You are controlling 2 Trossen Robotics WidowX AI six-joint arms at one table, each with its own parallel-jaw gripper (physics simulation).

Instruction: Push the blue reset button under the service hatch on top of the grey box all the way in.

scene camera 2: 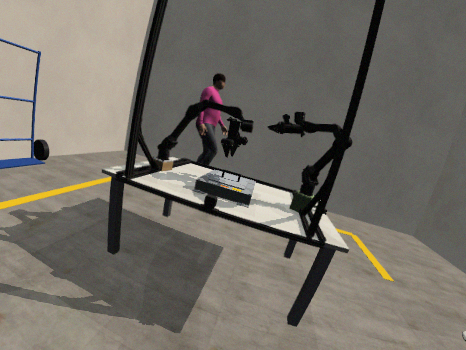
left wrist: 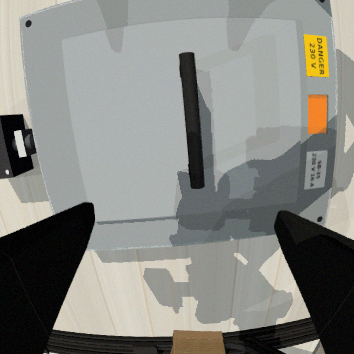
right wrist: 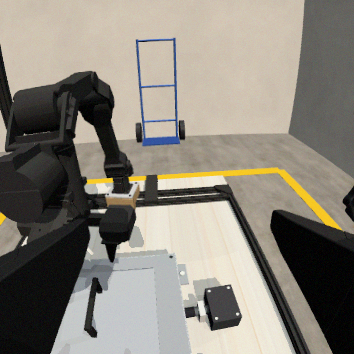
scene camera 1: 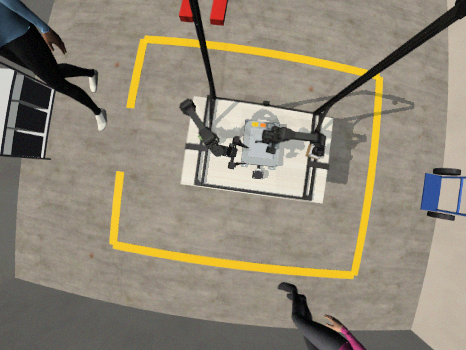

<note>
My left gripper (left wrist: pixel 187 216) is open, with nothing in its grasp. My right gripper (right wrist: pixel 180 224) is open, with nothing in its grasp. Also in view: a service hatch (left wrist: pixel 185 116).
My left gripper is seen too in the right wrist view (right wrist: pixel 87 258). The service hatch shows as well in the right wrist view (right wrist: pixel 121 304).
</note>
